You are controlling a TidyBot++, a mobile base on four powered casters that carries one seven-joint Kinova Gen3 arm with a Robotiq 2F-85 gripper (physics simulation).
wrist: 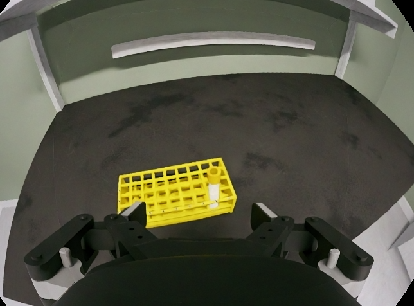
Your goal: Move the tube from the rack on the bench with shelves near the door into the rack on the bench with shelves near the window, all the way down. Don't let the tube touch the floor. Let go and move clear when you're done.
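A yellow rack (172,218) with square openings stands on the dark bench top, a little left of the middle of the view. A white tube with a yellow cap (214,182) stands in the rack near its right end; its cap is above the rack's top grid. My gripper (198,214) is open, with nothing between its fingers. Its left fingertip overlaps the rack's lower left part in the view, and its right fingertip is to the right of the rack. The tube is between the fingertips in the picture, ahead of them. A second rack does not show.
The dark bench top (210,120) reaches back to a green wall. A pale rail (215,41) runs along the wall. Pale shelf uprights (46,67) (346,47) stand at the back left and back right corners. Pale floor (382,240) shows beyond the bench's right edge.
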